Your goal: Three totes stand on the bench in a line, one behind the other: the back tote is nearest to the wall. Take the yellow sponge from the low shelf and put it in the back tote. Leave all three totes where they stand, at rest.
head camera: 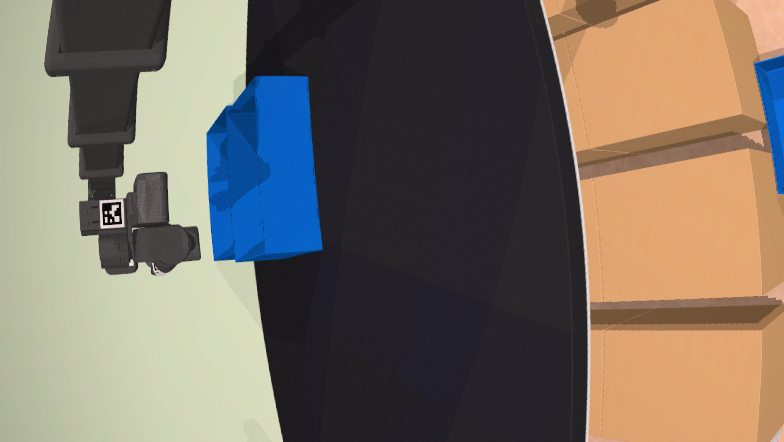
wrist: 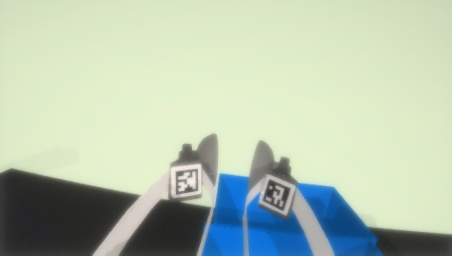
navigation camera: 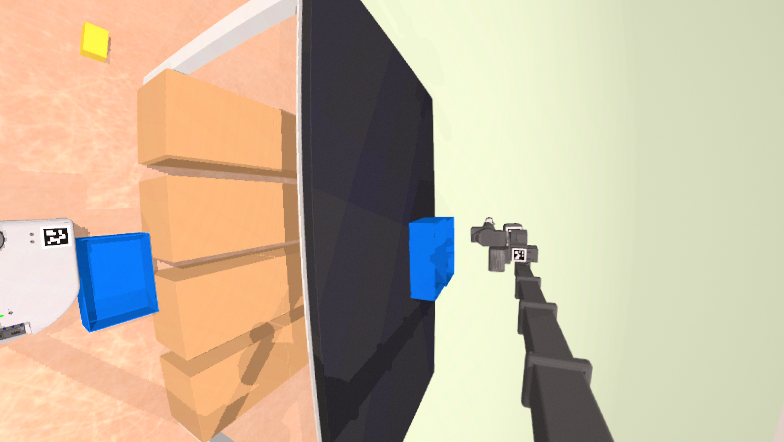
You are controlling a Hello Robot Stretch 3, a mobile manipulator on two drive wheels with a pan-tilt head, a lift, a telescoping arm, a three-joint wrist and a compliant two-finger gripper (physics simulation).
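Places are measured from the robot's base along level axes (x ahead, y left, z up), in centimetres.
Where they show: gripper, fingertip midpoint: (wrist: 235, 155).
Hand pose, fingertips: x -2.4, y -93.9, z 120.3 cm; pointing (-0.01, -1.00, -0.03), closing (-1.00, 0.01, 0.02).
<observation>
Each offset is from my fingertips to the centre of the thing. "spot": to the spot under its first point. Level surfaces: height alone.
My gripper (wrist: 235, 155) is open in the wrist view, nothing between its fingers; wall shows between the tips. In the head and navigation views it hangs beyond the bench's wall-side edge, its fingers mostly hidden. The yellow sponge @(dx +67.6, dy +69.4, dz -118.1 cm) (navigation camera: 94, 41) lies on the tan floor at the navigation view's upper left, far from the gripper. Blue totes @(dx -12.5, dy -6.2, dz -23.9 cm) (head camera: 288, 170) (navigation camera: 423, 260) (wrist: 295, 200) are close together at the black bench's @(dz -28.9 cm) (head camera: 439, 192) (navigation camera: 367, 164) wall-side edge; I cannot tell whether they are tipped. Another blue tote @(dx -14.4, dy +66.0, dz -115.3 cm) (navigation camera: 118, 277) (head camera: 775, 126) stands on the floor against my base.
Several tan boxes @(spot: dx +5.5, dy +32.3, dz -93.3 cm) (head camera: 669, 230) (navigation camera: 225, 214) stand in a row under the bench's front side. My white base (navigation camera: 38, 274) is at the navigation view's left. My extended arm (head camera: 104, 104) (navigation camera: 560, 395) reaches over to the pale green wall (head camera: 32, 329) side. A pale bench leg @(spot: dx +56.6, dy +51.9, dz -63.0 cm) (navigation camera: 230, 38) shows.
</observation>
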